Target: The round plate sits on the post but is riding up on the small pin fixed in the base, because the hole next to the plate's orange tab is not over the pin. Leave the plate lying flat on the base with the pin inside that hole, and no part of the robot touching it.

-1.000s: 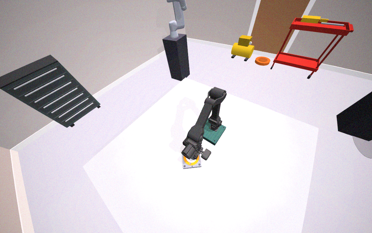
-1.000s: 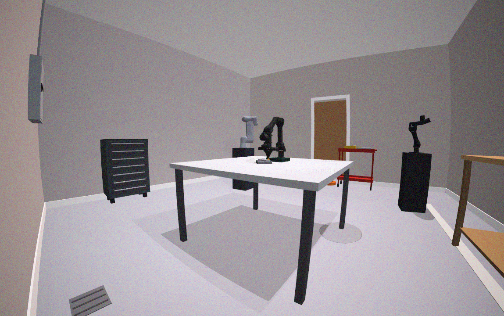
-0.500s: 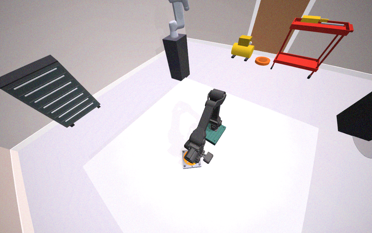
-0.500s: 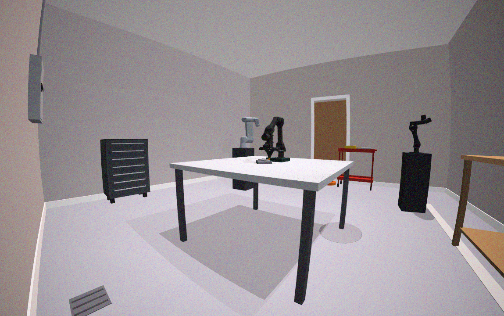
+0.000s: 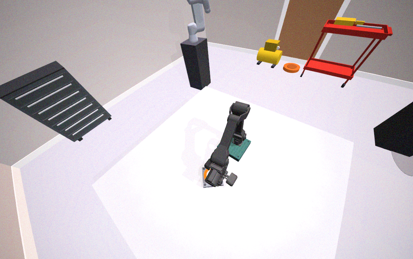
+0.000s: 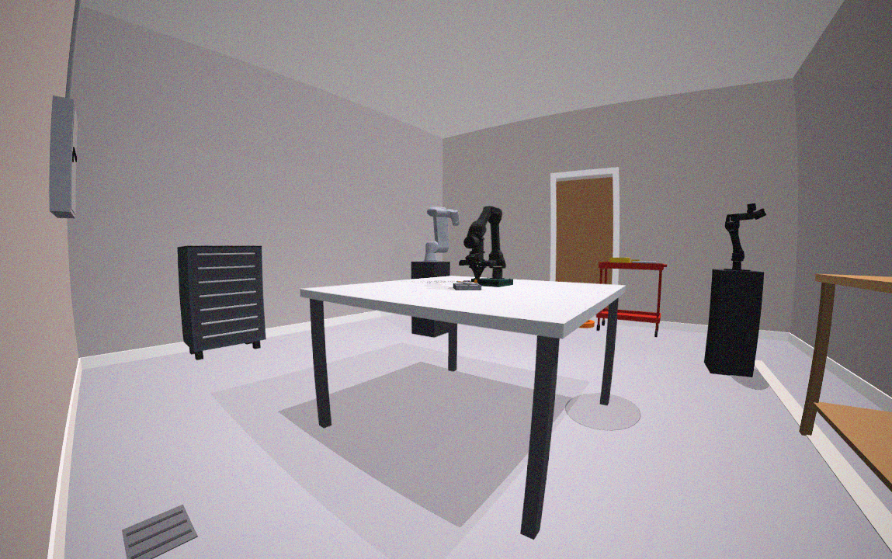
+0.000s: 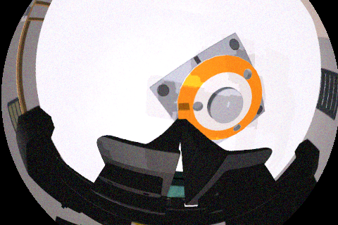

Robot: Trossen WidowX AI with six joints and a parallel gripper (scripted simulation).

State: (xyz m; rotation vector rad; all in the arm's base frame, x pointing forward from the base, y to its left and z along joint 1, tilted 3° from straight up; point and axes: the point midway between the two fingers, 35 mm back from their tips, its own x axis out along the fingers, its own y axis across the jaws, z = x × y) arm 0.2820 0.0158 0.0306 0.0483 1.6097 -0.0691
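My gripper tip is now 5 cm to the left of the square grey base, 2 cm short of it and 2 cm above it.
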